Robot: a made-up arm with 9 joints.
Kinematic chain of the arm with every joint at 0, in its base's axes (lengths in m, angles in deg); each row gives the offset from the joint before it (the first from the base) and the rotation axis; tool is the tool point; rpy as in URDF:
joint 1: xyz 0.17 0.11 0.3 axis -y
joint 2: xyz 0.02 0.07 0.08 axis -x
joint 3: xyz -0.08 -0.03 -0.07 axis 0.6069 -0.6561 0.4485
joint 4: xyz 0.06 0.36 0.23 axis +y
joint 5: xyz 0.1 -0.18 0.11 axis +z
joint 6: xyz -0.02 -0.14 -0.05 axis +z
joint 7: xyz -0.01 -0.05 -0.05 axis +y
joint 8: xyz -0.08 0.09 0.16 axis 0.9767 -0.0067 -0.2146
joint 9: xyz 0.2 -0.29 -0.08 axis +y
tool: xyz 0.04 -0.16 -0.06 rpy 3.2 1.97 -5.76
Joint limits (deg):
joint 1: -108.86..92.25
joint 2: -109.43..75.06
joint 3: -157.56..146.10
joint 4: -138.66..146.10
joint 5: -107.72..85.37
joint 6: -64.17..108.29
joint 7: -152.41..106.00
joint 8: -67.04..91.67
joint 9: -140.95..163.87
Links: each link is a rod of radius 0.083 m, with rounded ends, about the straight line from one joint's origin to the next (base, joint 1, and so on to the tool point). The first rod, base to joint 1, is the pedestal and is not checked.
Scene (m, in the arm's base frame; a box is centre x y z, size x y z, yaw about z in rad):
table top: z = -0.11
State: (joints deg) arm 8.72 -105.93 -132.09 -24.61 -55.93 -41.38 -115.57 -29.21 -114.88
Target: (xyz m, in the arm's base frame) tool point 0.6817 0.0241 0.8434
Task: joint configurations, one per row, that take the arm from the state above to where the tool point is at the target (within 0.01 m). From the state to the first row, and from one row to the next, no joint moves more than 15 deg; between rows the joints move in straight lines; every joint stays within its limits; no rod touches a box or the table.
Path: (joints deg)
1: 2.36 -106.80 -119.58 -17.45 -54.32 -36.17 -106.09 -31.80 -113.11
2: -4.00 -107.68 -107.08 -10.30 -52.72 -30.96 -96.61 -34.40 -111.33
3: -10.36 -108.56 -94.57 -3.14 -51.11 -25.74 -87.13 -36.99 -109.56
4: -16.72 -109.43 -82.07 4.01 -49.50 -20.53 -77.66 -39.59 -107.78

